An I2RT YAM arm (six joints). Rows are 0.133 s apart.
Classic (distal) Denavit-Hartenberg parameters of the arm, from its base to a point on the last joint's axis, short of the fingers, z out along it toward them. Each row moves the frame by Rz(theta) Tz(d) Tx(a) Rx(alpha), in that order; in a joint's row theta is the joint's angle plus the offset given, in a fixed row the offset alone. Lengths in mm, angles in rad.
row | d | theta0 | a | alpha
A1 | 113.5 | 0 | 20 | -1.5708
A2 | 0 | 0 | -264 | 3.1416
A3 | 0 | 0.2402 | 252.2 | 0
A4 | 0 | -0.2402 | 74 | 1.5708
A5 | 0 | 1.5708 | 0 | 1.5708
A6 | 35.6 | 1.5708 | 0 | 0
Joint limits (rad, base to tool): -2.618..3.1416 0..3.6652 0..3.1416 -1.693..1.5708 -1.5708..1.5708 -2.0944..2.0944
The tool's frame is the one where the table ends.
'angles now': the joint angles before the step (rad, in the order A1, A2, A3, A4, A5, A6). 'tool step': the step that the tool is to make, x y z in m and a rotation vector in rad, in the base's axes. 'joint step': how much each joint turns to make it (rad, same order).
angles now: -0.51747, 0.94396, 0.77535, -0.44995, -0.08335, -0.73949
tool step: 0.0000, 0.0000, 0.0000, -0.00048, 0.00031, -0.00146
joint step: 0.00030, -0.00002, 0.00000, 0.00000, 0.00177, 0.00056
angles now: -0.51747, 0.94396, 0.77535, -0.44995, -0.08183, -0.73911
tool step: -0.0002, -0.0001, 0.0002, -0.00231, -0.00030, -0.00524
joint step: 0.00002, -0.00101, -0.00010, 0.00061, 0.00537, 0.00154
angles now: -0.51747, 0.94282, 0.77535, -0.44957, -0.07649, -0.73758
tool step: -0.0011, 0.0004, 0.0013, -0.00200, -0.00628, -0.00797
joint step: 0.00004, -0.00687, 0.00014, -0.00015, 0.00576, 0.00575
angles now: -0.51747, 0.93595, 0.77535, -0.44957, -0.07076, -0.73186
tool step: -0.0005, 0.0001, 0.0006, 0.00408, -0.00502, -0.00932
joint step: -0.00006, -0.00292, 0.00022, -0.00009, 0.00415, 0.01026
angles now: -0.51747, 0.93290, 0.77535, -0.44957, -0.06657, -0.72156
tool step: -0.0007, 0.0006, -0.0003, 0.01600, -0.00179, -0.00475
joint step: 0.00007, -0.00243, -0.00022, -0.00754, -0.00452, 0.01492
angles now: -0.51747, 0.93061, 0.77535, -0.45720, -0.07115, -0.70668
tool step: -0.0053, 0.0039, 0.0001, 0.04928, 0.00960, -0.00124
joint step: 0.00006, -0.01898, 0.00399, -0.05310, -0.02131, 0.03169
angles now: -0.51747, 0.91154, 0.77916, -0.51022, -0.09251, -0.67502
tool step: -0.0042, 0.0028, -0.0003, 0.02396, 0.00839, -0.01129
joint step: 0.00193, -0.01658, -0.00100, -0.03274, 0.00040, 0.02138
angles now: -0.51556, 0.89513, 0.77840, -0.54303, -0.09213, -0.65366
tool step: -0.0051, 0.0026, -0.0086, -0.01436, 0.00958, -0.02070
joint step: 0.00445, -0.02995, -0.04358, 0.01247, 0.03042, 0.00184
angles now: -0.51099, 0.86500, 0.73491, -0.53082, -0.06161, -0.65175
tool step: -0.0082, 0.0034, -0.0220, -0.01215, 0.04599, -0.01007
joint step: -0.00018, -0.03794, -0.08704, 0.01400, 0.02847, -0.01958
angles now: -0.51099, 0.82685, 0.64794, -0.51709, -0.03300, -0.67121
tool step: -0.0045, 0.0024, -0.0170, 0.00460, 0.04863, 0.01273
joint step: 0.00010, -0.01172, -0.05595, -0.00116, 0.00351, -0.02320
